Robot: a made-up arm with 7 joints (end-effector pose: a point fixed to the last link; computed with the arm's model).
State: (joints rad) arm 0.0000 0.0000 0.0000 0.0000 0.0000 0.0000 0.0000
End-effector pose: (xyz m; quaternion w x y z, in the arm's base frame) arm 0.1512 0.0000 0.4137 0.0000 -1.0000 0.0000 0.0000
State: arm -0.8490 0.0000 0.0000 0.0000 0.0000 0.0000 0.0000
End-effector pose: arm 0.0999 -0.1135 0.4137 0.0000 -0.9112 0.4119 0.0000
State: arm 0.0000 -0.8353 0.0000 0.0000 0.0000 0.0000 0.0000
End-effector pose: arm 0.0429 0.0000 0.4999 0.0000 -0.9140 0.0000 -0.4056
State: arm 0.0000 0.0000 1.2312 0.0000 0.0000 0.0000 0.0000
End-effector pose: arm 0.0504 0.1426 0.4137 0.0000 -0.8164 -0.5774 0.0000
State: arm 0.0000 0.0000 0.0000 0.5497 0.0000 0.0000 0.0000
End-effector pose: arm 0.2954 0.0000 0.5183 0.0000 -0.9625 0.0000 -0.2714
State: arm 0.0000 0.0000 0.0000 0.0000 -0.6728 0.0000 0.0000
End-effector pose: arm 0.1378 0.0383 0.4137 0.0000 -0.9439 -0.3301 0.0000
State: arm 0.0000 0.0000 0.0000 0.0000 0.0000 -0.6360 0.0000
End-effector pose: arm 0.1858 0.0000 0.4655 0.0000 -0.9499 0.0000 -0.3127
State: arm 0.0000 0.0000 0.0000 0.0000 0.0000 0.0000 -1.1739
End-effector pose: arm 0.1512 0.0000 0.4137 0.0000 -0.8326 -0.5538 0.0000
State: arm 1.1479 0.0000 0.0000 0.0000 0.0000 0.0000 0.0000
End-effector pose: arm 0.0621 0.1379 0.4137 0.0000 -0.8398 -0.5430 0.0000
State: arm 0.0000 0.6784 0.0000 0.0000 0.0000 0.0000 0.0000
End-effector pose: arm 0.1672 0.0000 0.3013 0.0000 -0.9430 0.0000 0.3327
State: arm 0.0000 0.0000 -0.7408 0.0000 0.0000 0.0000 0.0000
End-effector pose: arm 0.1116 -0.1020 0.4137 0.0000 -0.9322 0.3620 0.0000
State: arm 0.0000 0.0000 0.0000 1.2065 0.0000 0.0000 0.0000
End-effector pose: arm 0.3661 0.0000 0.7178 0.0000 -0.8235 0.0000 -0.5673
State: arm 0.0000 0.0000 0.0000 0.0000 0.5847 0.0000 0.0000
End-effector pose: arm 0.1410 -0.0339 0.4137 0.0000 -0.9576 0.2882 0.0000
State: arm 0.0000 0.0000 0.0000 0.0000 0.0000 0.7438 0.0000
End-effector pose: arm 0.0819 0.0000 0.3928 0.0000 -0.9316 0.0000 0.3634
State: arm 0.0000 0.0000 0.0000 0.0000 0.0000 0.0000 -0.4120
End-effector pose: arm 0.1512 0.0000 0.4137 0.0000 -0.9789 -0.2045 0.0000
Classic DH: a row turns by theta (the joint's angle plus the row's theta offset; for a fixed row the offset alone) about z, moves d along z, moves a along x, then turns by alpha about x. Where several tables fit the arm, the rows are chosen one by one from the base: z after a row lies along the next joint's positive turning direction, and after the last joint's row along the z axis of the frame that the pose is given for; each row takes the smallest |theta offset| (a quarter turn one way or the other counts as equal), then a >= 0, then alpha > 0; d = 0 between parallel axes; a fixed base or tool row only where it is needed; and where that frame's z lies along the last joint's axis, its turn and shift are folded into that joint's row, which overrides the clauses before.
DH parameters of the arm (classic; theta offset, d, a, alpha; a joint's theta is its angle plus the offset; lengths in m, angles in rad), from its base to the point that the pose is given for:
joint 1: 0 0.3348 0 -1.5708
joint 2: 0 0 0 1.5708
joint 3: 0 0.3869 0.0379 1.5708
joint 4: 0 0 0.0519 1.5708
joint 5: 0 0.2296 0 1.5708
joint 6: 0 0 0.0614 -1.5708
joint 7: 0 0.0784 0 0

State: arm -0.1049 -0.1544 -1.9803 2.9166 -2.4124 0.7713 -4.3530
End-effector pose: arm -0.1421 -0.0310 1.0426 0.9124 -0.3256 -0.1163 0.2193
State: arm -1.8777 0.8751 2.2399 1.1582 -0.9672 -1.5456 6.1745
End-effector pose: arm 0.0786 -0.2214 0.7466 0.1494 0.1154 -0.1262 -0.9739
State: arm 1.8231 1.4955 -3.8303 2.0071 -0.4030 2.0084 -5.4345
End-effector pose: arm -0.3128 0.3775 0.5624 0.0190 0.0419 0.8113 -0.5828
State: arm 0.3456 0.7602 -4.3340 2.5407 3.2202 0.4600 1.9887
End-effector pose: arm 0.3252 0.3107 0.8748 0.5509 -0.3659 0.0275 -0.7496
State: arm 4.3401 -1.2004 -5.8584 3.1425 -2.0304 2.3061 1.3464
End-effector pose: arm 0.1109 0.5729 0.5401 0.0487 -0.7323 -0.3114 0.6036
